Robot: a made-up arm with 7 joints. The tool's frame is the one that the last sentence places. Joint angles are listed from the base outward.
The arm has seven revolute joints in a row. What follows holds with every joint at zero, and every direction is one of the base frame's.
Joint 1 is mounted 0.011 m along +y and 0.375 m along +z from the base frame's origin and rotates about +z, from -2.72 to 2.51 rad.
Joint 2 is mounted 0.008 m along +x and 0.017 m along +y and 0.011 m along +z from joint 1 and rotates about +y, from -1.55 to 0.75 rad.
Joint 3 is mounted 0.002 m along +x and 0.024 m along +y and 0.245 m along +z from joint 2 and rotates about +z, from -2.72 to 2.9 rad.
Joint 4 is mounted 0.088 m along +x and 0.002 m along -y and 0.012 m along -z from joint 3 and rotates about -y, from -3.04 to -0.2 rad.
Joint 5 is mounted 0.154 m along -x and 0.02 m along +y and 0.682 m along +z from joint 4 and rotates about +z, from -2.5 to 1.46 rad.
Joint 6 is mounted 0.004 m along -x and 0.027 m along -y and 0.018 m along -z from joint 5 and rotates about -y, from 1.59 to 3.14 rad.
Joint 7 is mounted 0.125 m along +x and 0.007 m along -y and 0.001 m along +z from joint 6 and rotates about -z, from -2.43 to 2.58 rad.
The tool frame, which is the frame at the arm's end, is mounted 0.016 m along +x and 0.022 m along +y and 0.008 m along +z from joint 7; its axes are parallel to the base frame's.
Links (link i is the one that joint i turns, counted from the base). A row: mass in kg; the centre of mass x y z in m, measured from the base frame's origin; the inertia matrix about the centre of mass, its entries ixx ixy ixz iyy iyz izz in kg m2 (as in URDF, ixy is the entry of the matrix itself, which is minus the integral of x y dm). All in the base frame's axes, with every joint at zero. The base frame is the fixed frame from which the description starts. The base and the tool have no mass.
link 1: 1.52; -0.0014 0.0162 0.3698; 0.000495 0 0 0.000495 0 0.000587
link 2: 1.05; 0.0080 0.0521 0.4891; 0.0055 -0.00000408 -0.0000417 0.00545 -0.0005 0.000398
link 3: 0.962; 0.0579 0.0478 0.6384; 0.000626 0.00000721 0.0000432 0.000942 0 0.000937
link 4: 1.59; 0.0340 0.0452 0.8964; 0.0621 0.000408 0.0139 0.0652 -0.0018 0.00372
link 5: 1.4; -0.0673 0.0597 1.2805; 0.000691 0 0 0.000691 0 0.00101
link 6: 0.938; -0.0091 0.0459 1.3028; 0.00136 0.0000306 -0.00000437 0.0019 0 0.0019
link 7: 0.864; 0.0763 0.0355 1.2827; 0.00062 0 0 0.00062 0 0.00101
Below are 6 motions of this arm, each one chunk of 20 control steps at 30 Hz.
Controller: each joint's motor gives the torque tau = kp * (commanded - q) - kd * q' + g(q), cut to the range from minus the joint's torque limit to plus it. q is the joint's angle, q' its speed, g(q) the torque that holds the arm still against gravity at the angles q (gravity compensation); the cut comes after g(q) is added. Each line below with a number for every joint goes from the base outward.
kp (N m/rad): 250 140 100 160 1.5 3.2 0.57
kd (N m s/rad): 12 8.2 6.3 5.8 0.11 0.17 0.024
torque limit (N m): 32 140 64 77 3 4.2 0.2
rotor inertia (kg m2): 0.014 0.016 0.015 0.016 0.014 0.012 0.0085
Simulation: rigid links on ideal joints. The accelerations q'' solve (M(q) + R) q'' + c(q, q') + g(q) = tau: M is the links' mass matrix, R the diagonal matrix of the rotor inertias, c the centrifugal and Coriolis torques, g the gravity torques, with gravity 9.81 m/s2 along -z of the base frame. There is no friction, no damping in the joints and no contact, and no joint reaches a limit. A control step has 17 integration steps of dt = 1/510 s. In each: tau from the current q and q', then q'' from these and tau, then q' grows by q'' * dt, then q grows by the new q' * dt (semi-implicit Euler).
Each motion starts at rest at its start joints. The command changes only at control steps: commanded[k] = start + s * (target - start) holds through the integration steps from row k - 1 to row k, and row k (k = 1, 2, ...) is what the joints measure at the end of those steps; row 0 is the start. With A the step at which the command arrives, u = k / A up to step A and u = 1 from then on. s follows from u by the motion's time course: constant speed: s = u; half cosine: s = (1 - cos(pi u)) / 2; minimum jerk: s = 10 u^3 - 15 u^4 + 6 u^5; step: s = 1 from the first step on.
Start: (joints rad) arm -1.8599 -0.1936 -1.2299 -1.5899 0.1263 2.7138 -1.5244
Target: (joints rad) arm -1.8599 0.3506 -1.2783 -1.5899 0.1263 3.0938 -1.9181
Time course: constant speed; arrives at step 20
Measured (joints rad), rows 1 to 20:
1: -1.8609 -0.1858 -1.2330 -1.5872 0.1284 2.7168 -1.5249
2: -1.8631 -0.1705 -1.2386 -1.5827 0.1325 2.7253 -1.5267
3: -1.8655 -0.1510 -1.2454 -1.5781 0.1380 2.7401 -1.5305
4: -1.8678 -0.1293 -1.2525 -1.5744 0.1445 2.7611 -1.5367
5: -1.8697 -0.1060 -1.2595 -1.5721 0.1520 2.7870 -1.5460
6: -1.8711 -0.0815 -1.2660 -1.5713 0.1607 2.8162 -1.5585
7: -1.8720 -0.0558 -1.2717 -1.5719 0.1706 2.8464 -1.5747
8: -1.8725 -0.0292 -1.2763 -1.5735 0.1816 2.8756 -1.5944
9: -1.8725 -0.0016 -1.2798 -1.5759 0.1934 2.9020 -1.6176
10: -1.8721 0.0267 -1.2822 -1.5788 0.2054 2.9245 -1.6439
11: -1.8713 0.0556 -1.2833 -1.5818 0.2168 2.9427 -1.6729
12: -1.8703 0.0850 -1.2834 -1.5847 0.2267 2.9568 -1.7038
13: -1.8689 0.1147 -1.2825 -1.5872 0.2340 2.9674 -1.7359
14: -1.8673 0.1446 -1.2808 -1.5893 0.2380 2.9758 -1.7685
15: -1.8656 0.1745 -1.2786 -1.5907 0.2376 2.9831 -1.8006
16: -1.8638 0.2043 -1.2760 -1.5916 0.2324 2.9906 -1.8316
17: -1.8620 0.2339 -1.2733 -1.5919 0.2220 2.9995 -1.8609
18: -1.8601 0.2632 -1.2708 -1.5917 0.2064 3.0108 -1.8878
19: -1.8583 0.2922 -1.2686 -1.5910 0.1860 3.0248 -1.9122
20: -1.8566 0.3208 -1.2668 -1.5899 0.1614 3.0419 -1.9338

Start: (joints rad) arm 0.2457 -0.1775 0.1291 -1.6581 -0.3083 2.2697 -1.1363
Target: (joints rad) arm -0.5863 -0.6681 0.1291 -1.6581 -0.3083 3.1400 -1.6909
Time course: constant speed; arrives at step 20
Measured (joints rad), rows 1 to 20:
1: 0.2300 -0.1824 0.1421 -1.6628 -0.3125 2.2716 -1.1369
2: 0.2056 -0.1912 0.1600 -1.6707 -0.3269 2.2780 -1.1398
3: 0.1758 -0.2027 0.1784 -1.6794 -0.3542 2.2908 -1.1471
4: 0.1422 -0.2161 0.1949 -1.6872 -0.3948 2.3113 -1.1599
5: 0.1056 -0.2313 0.2081 -1.6935 -0.4471 2.3398 -1.1788
6: 0.0666 -0.2485 0.2172 -1.6977 -0.5081 2.3763 -1.2039
7: 0.0255 -0.2677 0.2218 -1.6999 -0.5733 2.4202 -1.2346
8: -0.0175 -0.2890 0.2218 -1.7000 -0.6378 2.4698 -1.2700
9: -0.0621 -0.3123 0.2174 -1.6984 -0.6957 2.5229 -1.3090
10: -0.1078 -0.3373 0.2090 -1.6954 -0.7419 2.5766 -1.3505
11: -0.1545 -0.3638 0.1972 -1.6916 -0.7714 2.6281 -1.3937
12: -0.2017 -0.3911 0.1826 -1.6874 -0.7807 2.6748 -1.4378
13: -0.2491 -0.4188 0.1660 -1.6832 -0.7671 2.7150 -1.4820
14: -0.2964 -0.4465 0.1480 -1.6794 -0.7299 2.7481 -1.5254
15: -0.3434 -0.4740 0.1296 -1.6760 -0.6694 2.7749 -1.5673
16: -0.3898 -0.5010 0.1115 -1.6733 -0.5874 2.7968 -1.6067
17: -0.4355 -0.5276 0.0942 -1.6711 -0.4868 2.8165 -1.6429
18: -0.4804 -0.5539 0.0784 -1.6695 -0.3719 2.8371 -1.6751
19: -0.5245 -0.5800 0.0643 -1.6684 -0.2477 2.8616 -1.7027
20: -0.5678 -0.6061 0.0520 -1.6677 -0.1200 2.8931 -1.7255

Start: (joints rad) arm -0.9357 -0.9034 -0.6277 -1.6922 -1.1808 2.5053 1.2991
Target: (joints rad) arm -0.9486 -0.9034 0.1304 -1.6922 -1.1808 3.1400 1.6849
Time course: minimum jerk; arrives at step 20
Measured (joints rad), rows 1 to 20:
1: -0.9357 -0.9034 -0.6277 -1.6922 -1.1807 2.5053 1.2991
2: -0.9361 -0.9035 -0.6273 -1.6925 -1.1800 2.5051 1.2993
3: -0.9369 -0.9039 -0.6261 -1.6932 -1.1772 2.5047 1.3000
4: -0.9384 -0.9046 -0.6230 -1.6946 -1.1701 2.5041 1.3019
5: -0.9408 -0.9057 -0.6170 -1.6966 -1.1559 2.5035 1.3063
6: -0.9438 -0.9070 -0.6065 -1.6991 -1.1316 2.5036 1.3142
7: -0.9473 -0.9085 -0.5903 -1.7015 -1.0942 2.5058 1.3272
8: -0.9510 -0.9099 -0.5668 -1.7036 -1.0411 2.5118 1.3465
9: -0.9546 -0.9110 -0.5348 -1.7047 -0.9710 2.5240 1.3728
10: -0.9577 -0.9114 -0.4935 -1.7044 -0.8841 2.5449 1.4064
11: -0.9601 -0.9110 -0.4423 -1.7024 -0.7832 2.5774 1.4466
12: -0.9615 -0.9097 -0.3815 -1.6988 -0.6747 2.6231 1.4920
13: -0.9617 -0.9076 -0.3120 -1.6939 -0.5684 2.6820 1.5405
14: -0.9607 -0.9048 -0.2355 -1.6887 -0.4775 2.7511 1.5902
15: -0.9585 -0.9016 -0.1547 -1.6843 -0.4156 2.8246 1.6390
16: -0.9552 -0.8983 -0.0725 -1.6818 -0.3950 2.8947 1.6855
17: -0.9512 -0.8949 0.0077 -1.6817 -0.4244 2.9540 1.7284
18: -0.9467 -0.8916 0.0827 -1.6840 -0.5081 2.9966 1.7661
19: -0.9422 -0.8891 0.1498 -1.6879 -0.6459 3.0199 1.7963
20: -0.9378 -0.8881 0.2071 -1.6920 -0.8322 3.0254 1.8155

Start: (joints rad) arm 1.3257 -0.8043 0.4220 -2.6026 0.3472 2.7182 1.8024
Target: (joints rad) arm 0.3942 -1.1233 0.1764 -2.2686 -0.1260 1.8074 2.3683
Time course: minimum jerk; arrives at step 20
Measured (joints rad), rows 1 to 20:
1: 1.3254 -0.8044 0.4223 -2.6026 0.3471 2.7181 1.8025
2: 1.3230 -0.8048 0.4242 -2.6021 0.3465 2.7174 1.8031
3: 1.3160 -0.8059 0.4293 -2.6007 0.3435 2.7142 1.8054
4: 1.3018 -0.8081 0.4383 -2.5974 0.3346 2.7055 1.8112
5: 1.2782 -0.8119 0.4507 -2.5912 0.3150 2.6870 1.8226
6: 1.2437 -0.8179 0.4651 -2.5812 0.2786 2.6539 1.8418
7: 1.1974 -0.8267 0.4795 -2.5665 0.2191 2.6020 1.8704
8: 1.1391 -0.8388 0.4913 -2.5465 0.1304 2.5287 1.9088
9: 1.0697 -0.8544 0.4979 -2.5210 0.0075 2.4345 1.9561
10: 0.9909 -0.8735 0.4973 -2.4901 -0.1504 2.3249 2.0095
11: 0.9055 -0.8957 0.4880 -2.4552 -0.3360 2.2110 2.0653
12: 0.8168 -0.9202 0.4690 -2.4190 -0.5317 2.1067 2.1196
13: 0.7283 -0.9460 0.4397 -2.3843 -0.7114 2.0222 2.1693
14: 0.6437 -0.9714 0.3998 -2.3536 -0.8490 1.9584 2.2127
15: 0.5663 -0.9947 0.3501 -2.3277 -0.9254 1.9077 2.2484
16: 0.4992 -1.0149 0.2925 -2.3069 -0.9308 1.8592 2.2756
17: 0.4446 -1.0322 0.2298 -2.2903 -0.8638 1.8052 2.2935
18: 0.4033 -1.0476 0.1649 -2.2768 -0.7304 1.7448 2.3018
19: 0.3745 -1.0630 0.1005 -2.2656 -0.5436 1.6845 2.3009
20: 0.3557 -1.0798 0.0396 -2.2567 -0.3236 1.6361 2.2922

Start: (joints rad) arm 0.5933 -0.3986 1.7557 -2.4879 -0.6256 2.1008 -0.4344
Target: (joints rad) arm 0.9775 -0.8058 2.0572 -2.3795 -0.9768 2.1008 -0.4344
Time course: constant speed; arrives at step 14
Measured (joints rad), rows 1 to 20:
1: 0.6004 -0.4093 1.7530 -2.4880 -0.6232 2.0992 -0.4346
2: 0.6132 -0.4323 1.7515 -2.4868 -0.6142 2.0914 -0.4347
3: 0.6299 -0.4618 1.7528 -2.4841 -0.5967 2.0736 -0.4342
4: 0.6496 -0.4936 1.7578 -2.4798 -0.5714 2.0456 -0.4325
5: 0.6717 -0.5256 1.7664 -2.4739 -0.5407 2.0104 -0.4291
6: 0.6960 -0.5569 1.7788 -2.4665 -0.5085 1.9728 -0.4238
7: 0.7221 -0.5874 1.7945 -2.4576 -0.4793 1.9383 -0.4163
8: 0.7498 -0.6168 1.8132 -2.4473 -0.4576 1.9118 -0.4069
9: 0.7788 -0.6454 1.8345 -2.4359 -0.4472 1.8971 -0.3960
10: 0.8090 -0.6732 1.8579 -2.4235 -0.4507 1.8961 -0.3843
11: 0.8401 -0.7002 1.8830 -2.4101 -0.4691 1.9088 -0.3723
12: 0.8718 -0.7266 1.9094 -2.3957 -0.5016 1.9338 -0.3605
13: 0.9041 -0.7523 1.9365 -2.3805 -0.5463 1.9686 -0.3494
14: 0.9369 -0.7773 1.9641 -2.3646 -0.6000 2.0097 -0.3394
15: 0.9624 -0.7908 1.9950 -2.3482 -0.6607 2.0553 -0.3306
16: 0.9816 -0.7921 2.0269 -2.3346 -0.7292 2.1060 -0.3237
17: 0.9969 -0.7868 2.0577 -2.3246 -0.8043 2.1625 -0.3196
18: 1.0092 -0.7793 2.0863 -2.3181 -0.8829 2.2229 -0.3188
19: 1.0190 -0.7718 2.1119 -2.3148 -0.9615 2.2841 -0.3218
20: 1.0264 -0.7655 2.1341 -2.3145 -1.0368 2.3419 -0.3287

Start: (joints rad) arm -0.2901 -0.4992 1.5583 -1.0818 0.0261 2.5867 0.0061
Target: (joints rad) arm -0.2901 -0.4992 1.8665 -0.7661 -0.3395 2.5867 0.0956
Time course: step
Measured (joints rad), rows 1 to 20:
1: -0.3547 -0.4780 1.6540 -1.0270 0.0455 2.5532 0.0061
2: -0.3758 -0.4644 1.7108 -0.9784 0.1004 2.4687 0.0131
3: -0.3735 -0.4577 1.7458 -0.9265 0.1812 2.3641 0.0298
4: -0.3584 -0.4543 1.7720 -0.8726 0.2654 2.2714 0.0574
5: -0.3370 -0.4538 1.7951 -0.8207 0.3256 2.2165 0.0939
6: -0.3138 -0.4571 1.8168 -0.7746 0.3382 2.2130 0.1348
7: -0.2917 -0.4638 1.8370 -0.7368 0.2905 2.2609 0.1748
8: -0.2727 -0.4728 1.8548 -0.7082 0.1838 2.3513 0.2103
9: -0.2577 -0.4822 1.8695 -0.6882 0.0306 2.4704 0.2389
10: -0.2465 -0.4906 1.8811 -0.6752 -0.1507 2.6022 0.2585
11: -0.2388 -0.4977 1.8900 -0.6676 -0.3409 2.7306 0.2665
12: -0.2338 -0.5040 1.8969 -0.6647 -0.5227 2.8416 0.2612
13: -0.2314 -0.5103 1.9024 -0.6668 -0.6824 2.9246 0.2416
14: -0.2315 -0.5171 1.9065 -0.6741 -0.8103 2.9734 0.2088
15: -0.2343 -0.5246 1.9093 -0.6867 -0.9012 2.9863 0.1649
16: -0.2396 -0.5325 1.9106 -0.7037 -0.9553 2.9652 0.1138
17: -0.2471 -0.5405 1.9106 -0.7236 -0.9767 2.9153 0.0597
18: -0.2560 -0.5482 1.9094 -0.7446 -0.9723 2.8436 0.0068
19: -0.2657 -0.5551 1.9072 -0.7652 -0.9494 2.7579 -0.0410
20: -0.2755 -0.5606 1.9043 -0.7842 -0.9148 2.6666 -0.0806

